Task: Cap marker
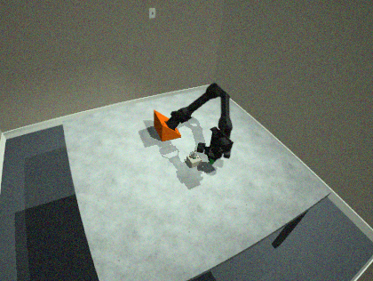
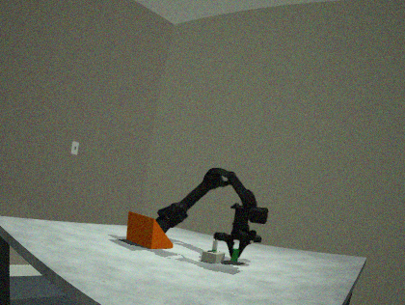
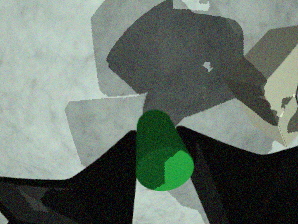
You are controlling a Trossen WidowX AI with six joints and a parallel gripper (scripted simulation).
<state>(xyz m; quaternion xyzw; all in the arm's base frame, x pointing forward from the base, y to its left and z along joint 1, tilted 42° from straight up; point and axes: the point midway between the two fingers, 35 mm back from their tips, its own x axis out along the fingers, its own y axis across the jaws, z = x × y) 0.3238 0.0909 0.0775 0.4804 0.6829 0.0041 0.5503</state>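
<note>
The holder block is 100 mm to the right of my gripper tip, 40 mm behind it and 10 mm above it. From my gripper tip the other things lie so: green cap (10 mm above).
</note>
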